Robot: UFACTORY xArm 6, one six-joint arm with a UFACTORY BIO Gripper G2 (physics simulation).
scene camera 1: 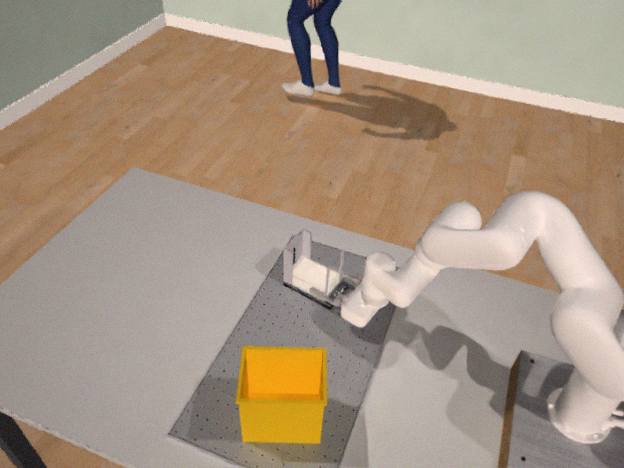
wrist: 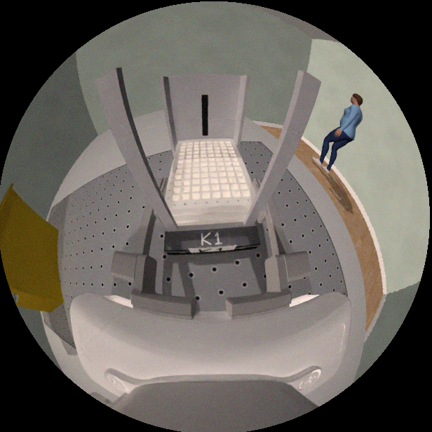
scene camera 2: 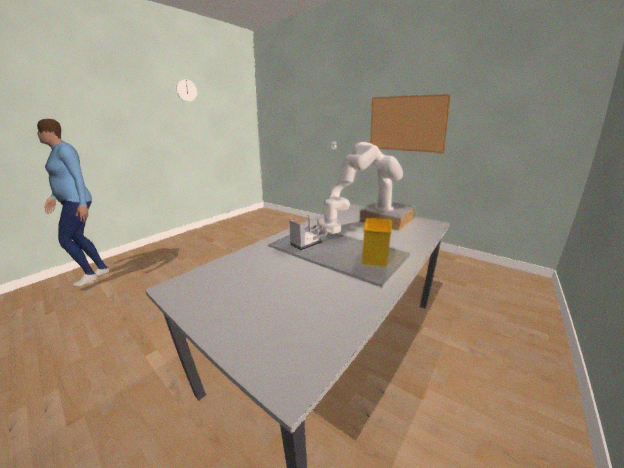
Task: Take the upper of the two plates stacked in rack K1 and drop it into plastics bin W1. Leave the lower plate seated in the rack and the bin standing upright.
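Places are measured from the arm's base along level axes (x ahead, y left, z up), in millimetres.
Where they show: hand, tool point: (scene camera 2: pixel 311 235); arm's base, link origin: (scene camera 1: pixel 577 415) (scene camera 2: pixel 384 208).
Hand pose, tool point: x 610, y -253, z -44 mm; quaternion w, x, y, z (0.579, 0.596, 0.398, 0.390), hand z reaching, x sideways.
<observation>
Things, the pixels of their top centre, and the offset from my tool point. Level surfaces: height alone.
- Rack K1, top centre: (scene camera 1: pixel 317 249) (scene camera 2: pixel 305 219) 37 mm ahead, 11 mm right, 107 mm up
- upper plate, top centre: (scene camera 1: pixel 313 273) 46 mm ahead, 15 mm right, 6 mm up
- Yellow bin W1, top centre: (scene camera 1: pixel 283 373) (scene camera 2: pixel 378 224) 13 mm ahead, 390 mm left, 139 mm up
- perforated dark board, surface height: 41 mm down
- grey table, surface height: 54 mm down
Rack K1 (scene camera 1: pixel 289 264) (scene camera 2: pixel 296 233) (wrist: pixel 226 100) holds the white stack. The upper plate (scene camera 1: pixel 313 272) (wrist: pixel 210 172), with square wells, lies flat on top; the lower plate's front face (wrist: pixel 207 217) shows below it in the wrist view. My gripper (scene camera 1: pixel 330 283) (scene camera 2: pixel 316 234) (wrist: pixel 210 186) reaches past the front posts. Its fingertips lie close against both long sides near the front end, and it looks shut on the upper plate. Finger contact height and any gap between the plates are hard to tell. Yellow bin W1 (scene camera 1: pixel 282 422) (scene camera 2: pixel 377 247) (wrist: pixel 30 255) stands upright.
The rack and bin stand on a perforated dark board (scene camera 1: pixel 216 397) (scene camera 2: pixel 347 269) on the grey table (scene camera 1: pixel 126 302) (scene camera 2: pixel 282 312). Two tall front posts (wrist: pixel 131 135) (wrist: pixel 290 130) flank the fingers. A person (scene camera 1: pixel 327 45) (scene camera 2: pixel 68 186) (wrist: pixel 345 127) stands beyond the table.
</observation>
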